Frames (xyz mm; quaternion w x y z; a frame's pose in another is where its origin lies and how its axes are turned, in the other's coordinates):
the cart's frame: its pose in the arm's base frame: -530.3 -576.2 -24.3 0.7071 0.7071 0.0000 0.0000
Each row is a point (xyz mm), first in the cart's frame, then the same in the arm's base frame.
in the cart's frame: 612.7 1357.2 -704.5
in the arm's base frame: 82.4 128.3 1332.9
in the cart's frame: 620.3 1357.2 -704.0
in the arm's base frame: 90.0 127.8 1332.9
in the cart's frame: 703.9 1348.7 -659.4
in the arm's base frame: 173.6 83.2 1324.4
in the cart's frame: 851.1 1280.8 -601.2
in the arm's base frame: 320.8 25.0 1256.5
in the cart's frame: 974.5 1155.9 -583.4
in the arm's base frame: 444.2 7.2 1131.6
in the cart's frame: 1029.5 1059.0 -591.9
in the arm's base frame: 499.2 15.7 1034.7
